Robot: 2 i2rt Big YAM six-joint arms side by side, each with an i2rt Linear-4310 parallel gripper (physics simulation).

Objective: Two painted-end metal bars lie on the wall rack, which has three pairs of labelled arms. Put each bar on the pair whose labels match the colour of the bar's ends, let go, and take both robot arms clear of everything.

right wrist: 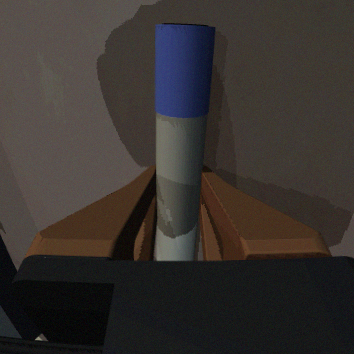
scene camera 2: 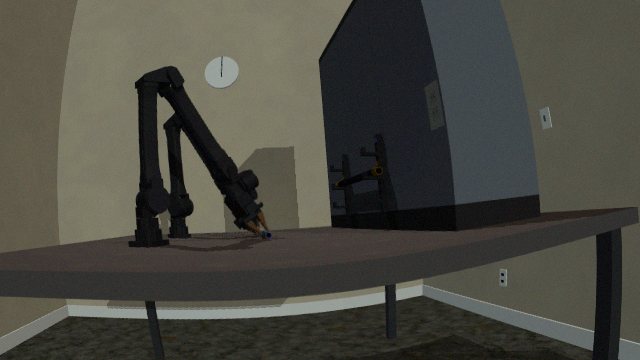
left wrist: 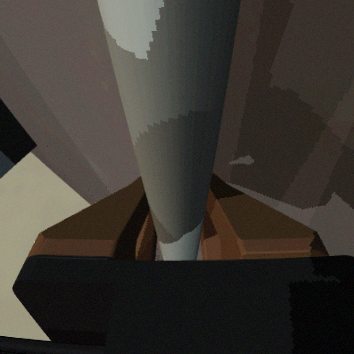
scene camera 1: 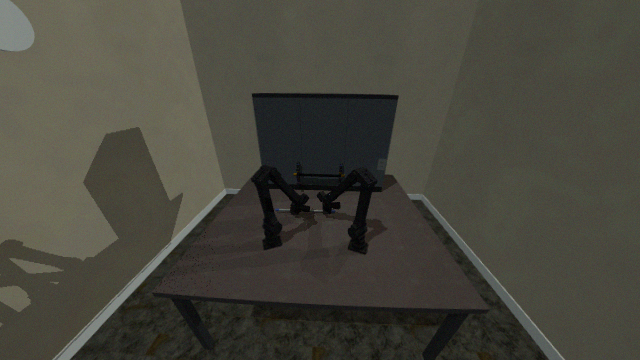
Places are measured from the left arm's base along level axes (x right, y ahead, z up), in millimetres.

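Pixels of known places: left gripper, fingertip midpoint: (scene camera 1: 291, 211); right gripper, fingertip midpoint: (right wrist: 177, 175) (scene camera 1: 327, 211); left arm's base at its link origin: (scene camera 2: 179, 237) (scene camera 1: 272, 243); right arm's base at its link origin: (scene camera 2: 149, 245) (scene camera 1: 357, 247).
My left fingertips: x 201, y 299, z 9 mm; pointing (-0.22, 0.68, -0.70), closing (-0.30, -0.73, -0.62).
Ahead of a thing's pixels: the offset from my left fingertips to its top centre. Level surfaces: height alone.
The white bar with blue ends @[dx +108, dy -55, dz +37 mm] (scene camera 1: 287, 210) (scene camera 2: 267, 234) (left wrist: 172, 125) (right wrist: 181, 145) lies level, low over the table; whether it touches the top is unclear. My left gripper (scene camera 1: 300, 210) (left wrist: 178, 176) is shut on it toward its left part; its fingers are hidden in scene camera 2. My right gripper (scene camera 1: 328, 210) (scene camera 2: 262, 231) (right wrist: 177, 175) is shut on it near its right blue end. The black bar with yellow ends @[dx +336, dy +235, dz +189 mm] (scene camera 1: 320, 175) (scene camera 2: 359, 178) rests across the middle pair of arms of the wall rack (scene camera 1: 298, 168) (scene camera 2: 387, 196). A small blue label shows at the rack's top; other labels are unclear.
The rack is on a tall dark panel (scene camera 1: 325, 130) (scene camera 2: 375, 100) at the back of the table @[dz -9 mm] (scene camera 1: 310, 280) (scene camera 2: 280, 260). Its upper and lower arms stick out above and below the black bar. The panel has a dark ledge at its foot.
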